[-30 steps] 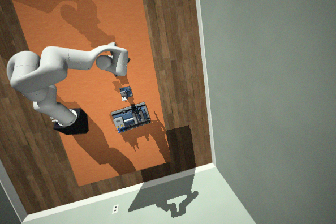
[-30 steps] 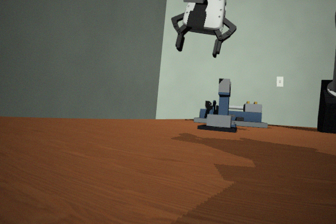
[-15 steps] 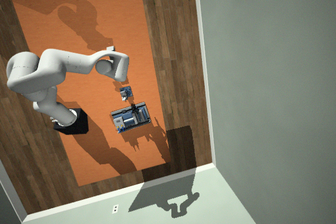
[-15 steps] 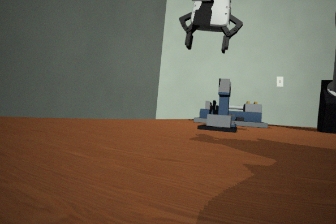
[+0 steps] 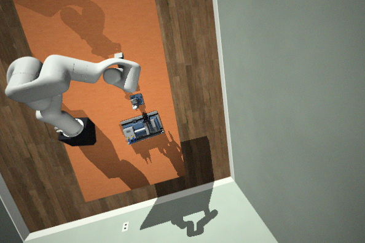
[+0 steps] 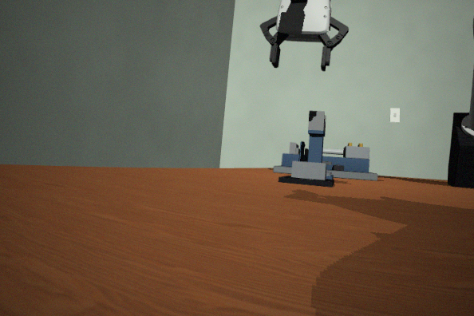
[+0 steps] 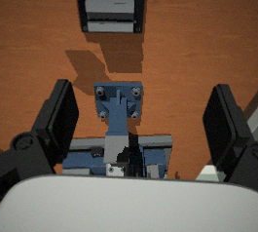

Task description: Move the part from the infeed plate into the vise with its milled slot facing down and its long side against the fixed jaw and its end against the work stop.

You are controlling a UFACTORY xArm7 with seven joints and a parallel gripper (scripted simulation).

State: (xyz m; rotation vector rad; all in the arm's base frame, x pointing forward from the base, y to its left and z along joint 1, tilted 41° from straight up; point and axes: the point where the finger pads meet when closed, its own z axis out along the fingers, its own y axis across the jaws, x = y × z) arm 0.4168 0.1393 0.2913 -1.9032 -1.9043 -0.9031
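The grey part is 190 mm below my hand, 30 mm to the right of it and 30 mm behind it. Also, from my hand: blue upright (210 mm to the right, 160 mm below, 10 mm behind); dark infeed plate (220 mm below, 30 mm behind, 20 mm to the right); work stop (380 mm to the right, 130 mm below, 60 mm ahead).
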